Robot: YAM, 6 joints.
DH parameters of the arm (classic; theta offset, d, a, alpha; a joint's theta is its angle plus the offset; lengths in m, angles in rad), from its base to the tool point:
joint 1: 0 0.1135 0.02 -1.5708
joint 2: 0 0 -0.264 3.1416
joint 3: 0.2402 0 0.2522 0
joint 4: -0.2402 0 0.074 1.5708
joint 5: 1.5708 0 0 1.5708
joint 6: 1.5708 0.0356 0 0
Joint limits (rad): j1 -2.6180..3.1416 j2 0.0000..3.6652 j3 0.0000..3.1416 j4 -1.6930..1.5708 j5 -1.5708..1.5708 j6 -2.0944..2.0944
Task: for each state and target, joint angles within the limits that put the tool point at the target. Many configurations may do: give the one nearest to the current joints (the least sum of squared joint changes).
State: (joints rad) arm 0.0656 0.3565 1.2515 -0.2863 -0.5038 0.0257
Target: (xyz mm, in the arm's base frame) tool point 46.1 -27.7 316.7
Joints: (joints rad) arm -0.5886 0.1620 0.6676 -0.6016 -0.0719 0.0257
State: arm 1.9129 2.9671 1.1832 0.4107 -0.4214 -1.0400
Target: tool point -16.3 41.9 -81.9
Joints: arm 1.7082 2.8168 0.3559 0.1374 -0.2968 -1.0400
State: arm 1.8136 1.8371 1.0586 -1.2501 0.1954 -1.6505
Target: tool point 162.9 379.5 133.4
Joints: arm 1.1860 2.1699 1.5653 -0.8889 0.2424 -1.6505
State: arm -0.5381 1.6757 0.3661 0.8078 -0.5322 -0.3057
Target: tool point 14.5 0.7 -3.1
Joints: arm -0.5834 2.3573 0.0000 0.1544 -0.2432 -0.3057
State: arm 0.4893 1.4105 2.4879 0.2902 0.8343 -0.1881
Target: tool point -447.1 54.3 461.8
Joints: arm -0.1873 0.8642 3.1416 0.8624 0.9977 -0.1881
